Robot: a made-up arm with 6 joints.
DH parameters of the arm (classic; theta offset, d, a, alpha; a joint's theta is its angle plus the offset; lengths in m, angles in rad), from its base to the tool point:
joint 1: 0 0.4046 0 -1.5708
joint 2: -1.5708 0 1.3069 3.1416
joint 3: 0 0 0 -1.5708
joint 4: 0 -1.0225 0 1.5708
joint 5: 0 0.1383 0 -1.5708
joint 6: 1.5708 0 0 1.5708
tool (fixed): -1.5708 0 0 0
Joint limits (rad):
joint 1: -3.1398..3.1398
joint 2: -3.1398..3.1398
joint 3: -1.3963..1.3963
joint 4: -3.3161..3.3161
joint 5: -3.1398..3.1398
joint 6: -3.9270..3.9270
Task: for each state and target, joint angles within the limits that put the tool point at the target. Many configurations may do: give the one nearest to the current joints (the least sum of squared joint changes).
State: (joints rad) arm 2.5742 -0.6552 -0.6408 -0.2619 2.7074 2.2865
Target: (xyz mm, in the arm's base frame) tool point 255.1 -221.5 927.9
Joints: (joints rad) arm 2.0353 -1.4046 -1.0508 -0.3722 2.7074 2.2865
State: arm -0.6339 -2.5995 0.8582 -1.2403 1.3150 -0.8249
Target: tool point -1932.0 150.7 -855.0
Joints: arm -0.1042 -2.2817 1.3908 -1.1921 1.3150 -0.8249
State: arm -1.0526 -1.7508 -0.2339 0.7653 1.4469 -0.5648
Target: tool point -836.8 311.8 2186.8
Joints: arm -0.4680 -0.9415 0.3700 0.7704 1.4469 -0.5648
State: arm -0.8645 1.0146 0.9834 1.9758 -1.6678 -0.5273
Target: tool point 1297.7 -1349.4 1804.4
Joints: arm -0.8277 0.9081 1.3963 1.8844 -1.6678 -0.5273
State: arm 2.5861 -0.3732 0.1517 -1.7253 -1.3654 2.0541
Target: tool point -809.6 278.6 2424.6
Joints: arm 2.7775 0.0885 0.9904 -1.7744 -1.3654 2.0541
